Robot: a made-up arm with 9 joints. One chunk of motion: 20 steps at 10 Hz.
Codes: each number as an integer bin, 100 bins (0 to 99) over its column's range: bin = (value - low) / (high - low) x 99, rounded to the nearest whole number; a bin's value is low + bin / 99 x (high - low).
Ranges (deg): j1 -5..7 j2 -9..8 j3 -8..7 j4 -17..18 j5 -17..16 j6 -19..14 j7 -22..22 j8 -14..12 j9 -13..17
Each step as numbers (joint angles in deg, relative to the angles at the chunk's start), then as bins.
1 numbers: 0.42 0.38 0.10 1.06 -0.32 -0.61 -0.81 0.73 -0.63
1 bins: 45 55 53 51 50 55 48 56 41
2 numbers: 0.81 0.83 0.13 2.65 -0.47 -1.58 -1.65 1.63 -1.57
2 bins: 48 57 54 56 50 52 46 60 38
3 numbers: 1.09 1.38 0.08 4.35 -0.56 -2.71 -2.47 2.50 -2.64
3 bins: 50 60 53 60 49 49 44 63 34
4 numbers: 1.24 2.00 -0.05 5.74 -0.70 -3.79 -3.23 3.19 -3.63
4 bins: 51 64 52 64 49 46 42 65 31
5 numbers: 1.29 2.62 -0.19 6.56 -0.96 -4.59 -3.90 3.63 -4.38
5 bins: 52 68 52 67 48 43 41 67 28
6 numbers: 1.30 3.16 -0.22 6.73 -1.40 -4.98 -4.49 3.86 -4.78
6 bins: 52 71 51 67 47 42 39 68 27
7 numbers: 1.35 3.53 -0.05 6.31 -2.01 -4.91 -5.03 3.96 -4.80
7 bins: 52 73 52 66 45 42 38 68 27
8 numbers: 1.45 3.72 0.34 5.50 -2.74 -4.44 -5.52 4.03 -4.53
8 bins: 53 74 55 64 43 44 37 69 28
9 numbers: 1.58 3.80 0.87 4.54 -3.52 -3.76 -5.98 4.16 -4.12
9 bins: 54 75 59 61 40 46 36 69 29
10 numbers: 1.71 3.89 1.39 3.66 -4.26 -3.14 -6.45 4.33 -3.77
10 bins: 55 75 62 58 38 48 35 70 30
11 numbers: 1.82 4.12 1.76 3.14 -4.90 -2.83 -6.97 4.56 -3.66
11 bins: 56 76 64 57 36 49 34 71 31
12 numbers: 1.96 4.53 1.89 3.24 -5.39 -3.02 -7.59 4.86 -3.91
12 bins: 57 79 65 57 35 48 32 72 30
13 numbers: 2.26 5.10 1.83 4.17 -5.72 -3.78 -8.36 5.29 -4.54
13 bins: 60 82 65 60 34 46 31 73 28
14 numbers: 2.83 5.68 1.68 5.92 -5.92 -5.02 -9.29 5.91 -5.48
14 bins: 65 85 64 65 33 42 29 76 25
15 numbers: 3.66 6.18 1.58 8.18 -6.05 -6.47 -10.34 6.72 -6.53
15 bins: 71 88 63 71 33 38 26 79 21
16 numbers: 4.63 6.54 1.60 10.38 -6.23 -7.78 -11.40 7.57 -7.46
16 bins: 79 90 63 77 32 34 24 82 18
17 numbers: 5.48 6.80 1.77 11.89 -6.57 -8.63 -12.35 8.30 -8.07
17 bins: 86 92 64 82 31 31 22 85 16
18 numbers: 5.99 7.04 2.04 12.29 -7.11 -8.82 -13.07 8.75 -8.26
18 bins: 91 93 66 83 30 31 20 87 16
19 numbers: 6.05 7.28 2.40 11.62 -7.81 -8.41 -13.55 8.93 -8.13
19 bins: 91 95 69 81 28 32 19 87 16
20 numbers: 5.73 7.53 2.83 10.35 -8.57 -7.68 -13.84 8.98 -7.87
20 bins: 89 96 71 77 25 34 18 88 17
